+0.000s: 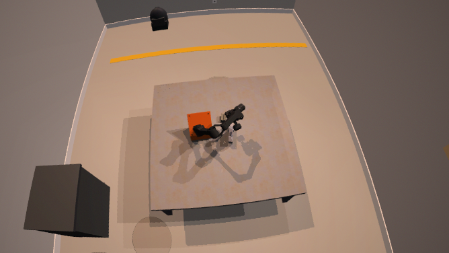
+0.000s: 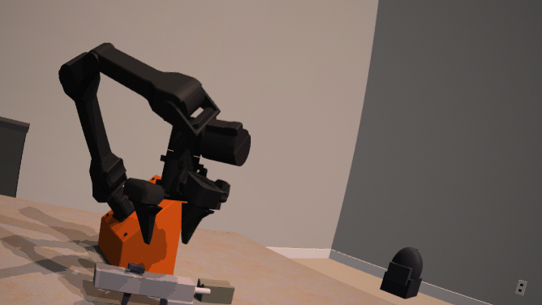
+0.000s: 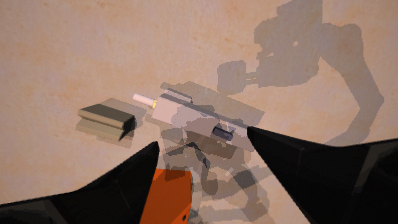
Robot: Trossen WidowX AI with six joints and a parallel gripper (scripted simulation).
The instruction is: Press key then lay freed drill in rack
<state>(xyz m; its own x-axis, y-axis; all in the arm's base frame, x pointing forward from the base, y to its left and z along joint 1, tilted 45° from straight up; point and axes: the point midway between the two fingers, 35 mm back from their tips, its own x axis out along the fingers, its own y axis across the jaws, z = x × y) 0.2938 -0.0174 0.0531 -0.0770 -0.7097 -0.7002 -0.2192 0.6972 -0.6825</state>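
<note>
Right now my gripper tip is 4 cm to the right of the drill and 9 cm above it. Also, from my gripper tip: olive-grey rack: 4 cm behind, 16 cm to the left, 12 cm below; key: 3 cm behind, 4 cm to the right, 8 cm below.
</note>
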